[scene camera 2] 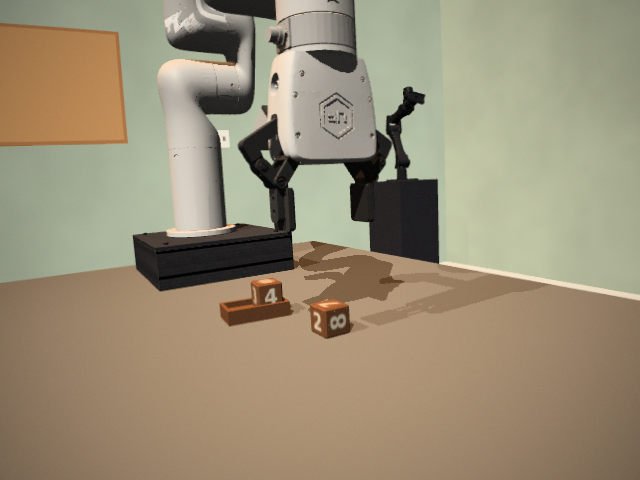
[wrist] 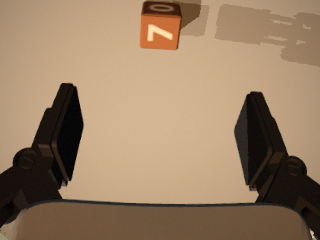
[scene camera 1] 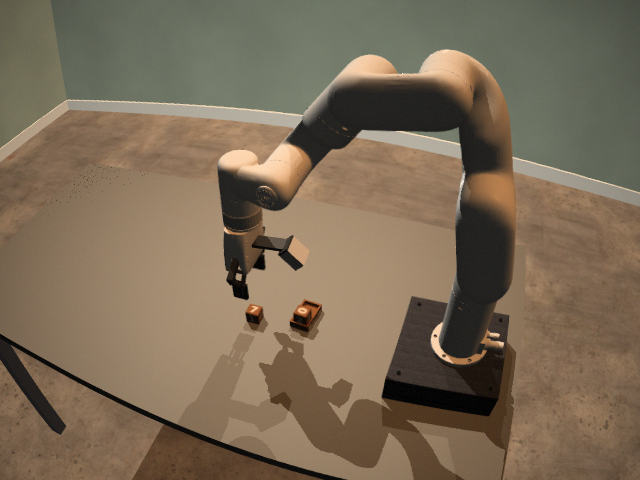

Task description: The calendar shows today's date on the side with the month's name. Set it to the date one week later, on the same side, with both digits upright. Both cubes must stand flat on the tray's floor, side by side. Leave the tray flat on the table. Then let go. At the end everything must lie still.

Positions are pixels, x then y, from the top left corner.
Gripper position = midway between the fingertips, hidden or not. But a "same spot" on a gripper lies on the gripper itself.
gripper: scene camera 2 325, 225; wrist; scene camera 1
same spot on gripper: [scene camera 1: 240, 291] = [wrist: 283, 142]
